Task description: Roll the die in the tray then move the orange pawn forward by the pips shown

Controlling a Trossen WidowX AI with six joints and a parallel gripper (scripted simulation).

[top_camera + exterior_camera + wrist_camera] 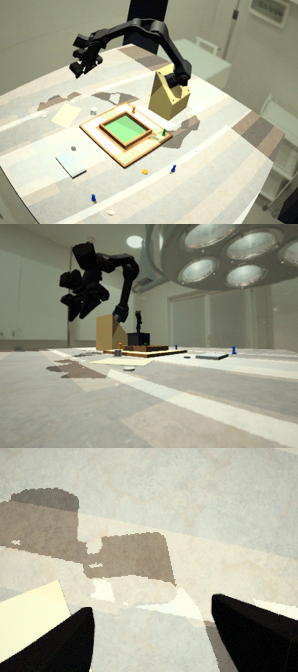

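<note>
Now: gripper tip 20 mm short of the white die, 150 mm to the right of it and 110 mm above it. Round my gripper tip: orange pawn (110 mm behind, 260 mm to the left, 90 mm below); grey card (310 mm ahead, 320 mm to the left, 120 mm below); green tray (320 mm to the left, 110 mm below).
</note>
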